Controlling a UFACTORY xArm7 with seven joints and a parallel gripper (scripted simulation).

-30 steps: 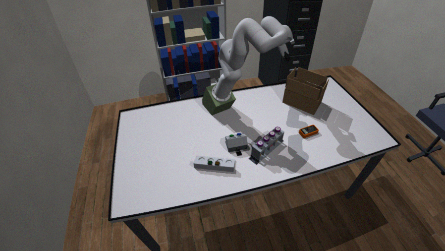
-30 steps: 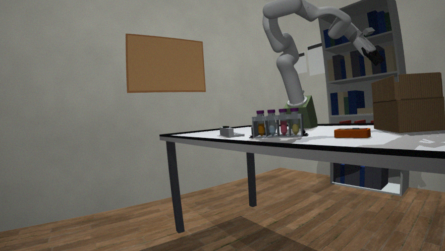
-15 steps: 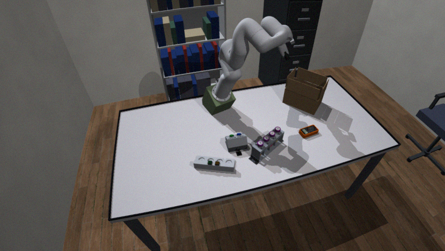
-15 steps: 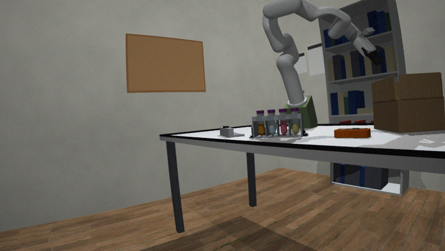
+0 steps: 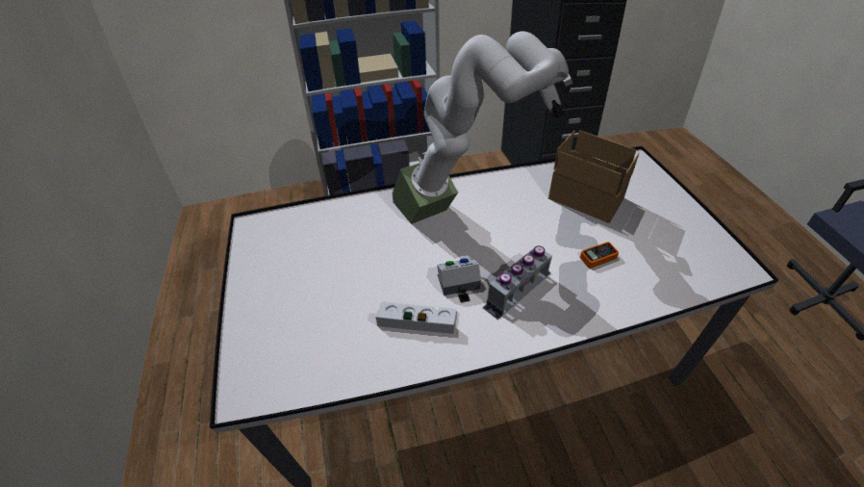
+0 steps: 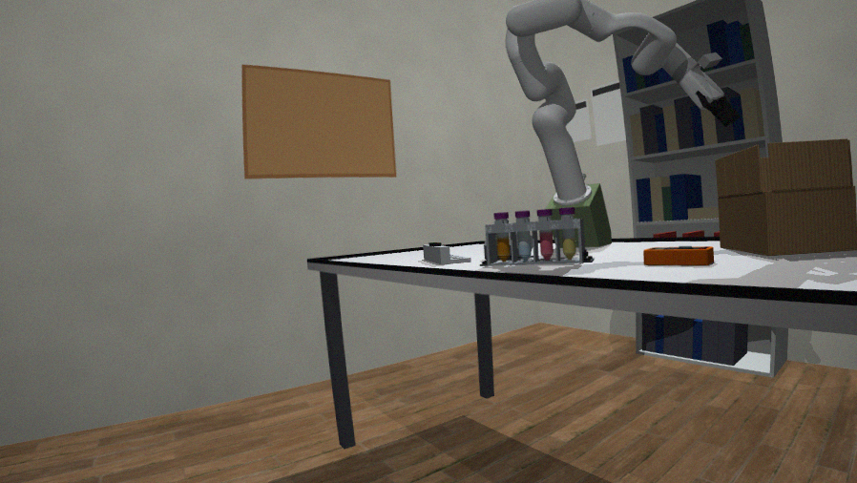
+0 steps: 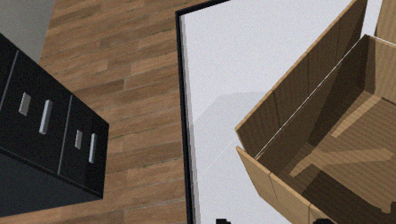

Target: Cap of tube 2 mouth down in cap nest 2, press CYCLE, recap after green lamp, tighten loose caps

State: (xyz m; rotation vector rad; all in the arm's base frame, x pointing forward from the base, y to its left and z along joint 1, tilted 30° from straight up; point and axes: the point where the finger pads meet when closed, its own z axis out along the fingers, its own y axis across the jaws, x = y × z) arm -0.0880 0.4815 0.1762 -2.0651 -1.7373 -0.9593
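My hand is 400 mm short of the cap marked 1, 310 mm to the left of it and 230 mm above it. Round my hand: blue key (510 mm to the right, 300 mm ahead, 270 mm below); then cardboard box (250 mm below, 140 mm ahead, 110 mm to the left); then green key (550 mm to the right, 290 mm ahead, 270 mm below).
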